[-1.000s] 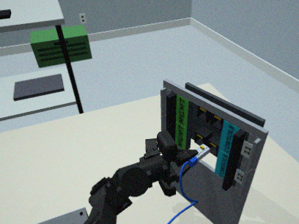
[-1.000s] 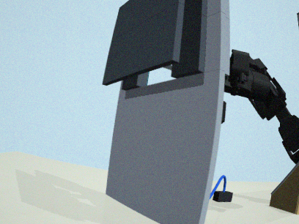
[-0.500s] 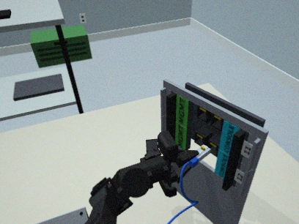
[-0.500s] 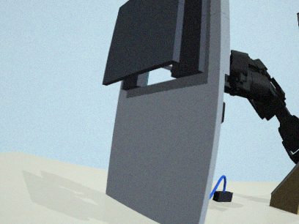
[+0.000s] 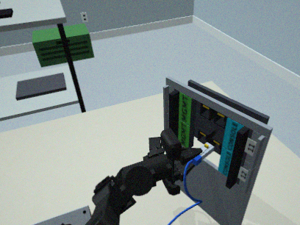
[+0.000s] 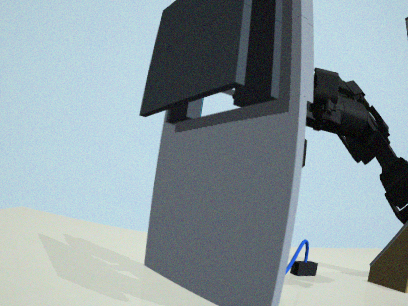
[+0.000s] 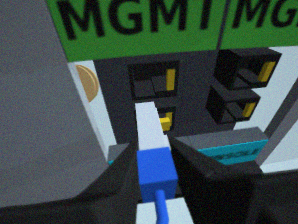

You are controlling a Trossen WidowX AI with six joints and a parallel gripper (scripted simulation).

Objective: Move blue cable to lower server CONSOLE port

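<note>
Right now my gripper tip is right at the blue plug. Round my gripper tip: small black block 190 mm behind, 160 mm to the right, 250 mm below.
</note>
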